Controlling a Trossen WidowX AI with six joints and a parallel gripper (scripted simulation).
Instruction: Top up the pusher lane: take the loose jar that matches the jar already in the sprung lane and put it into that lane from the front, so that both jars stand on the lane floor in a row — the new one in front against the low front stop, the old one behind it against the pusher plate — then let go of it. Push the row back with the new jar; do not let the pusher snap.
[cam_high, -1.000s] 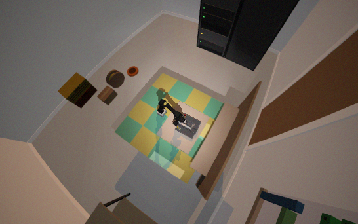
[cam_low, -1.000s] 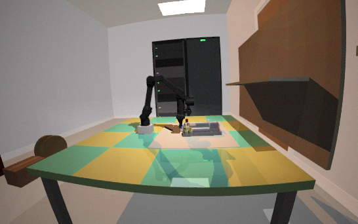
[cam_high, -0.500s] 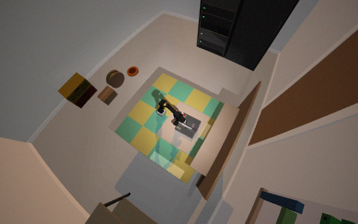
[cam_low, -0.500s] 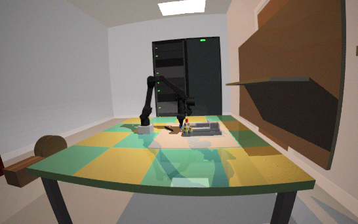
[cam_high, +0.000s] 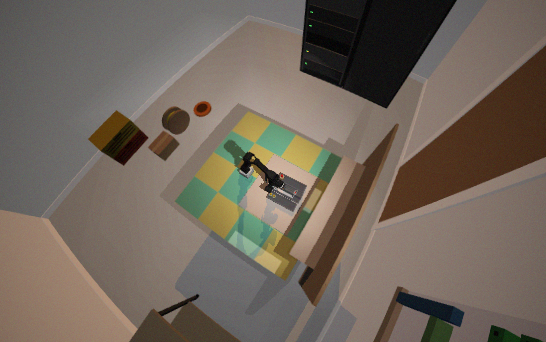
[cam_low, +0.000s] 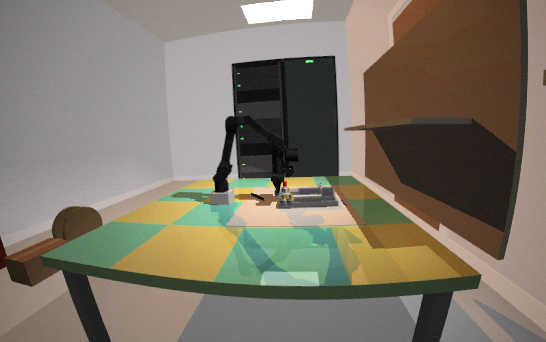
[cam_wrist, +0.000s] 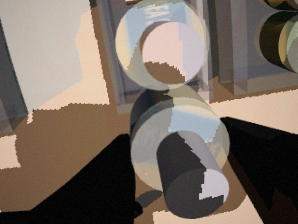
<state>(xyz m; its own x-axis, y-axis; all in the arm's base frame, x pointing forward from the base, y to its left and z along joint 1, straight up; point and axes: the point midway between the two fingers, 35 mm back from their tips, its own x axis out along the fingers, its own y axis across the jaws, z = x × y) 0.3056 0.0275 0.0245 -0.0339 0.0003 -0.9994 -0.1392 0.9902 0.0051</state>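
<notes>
Now: gripper tip 80 mm short of the tan mat, 50 mm above it and 10 mm to the right of it. From my gripper tip the other things lie so: wall shelf: 540 mm ahead, 320 mm above, 40 mm to the left; rack: 170 mm ahead, 50 mm to the left, 30 mm below; thin dark stick: 140 mm behind, 70 mm to the left, 50 mm below.
</notes>
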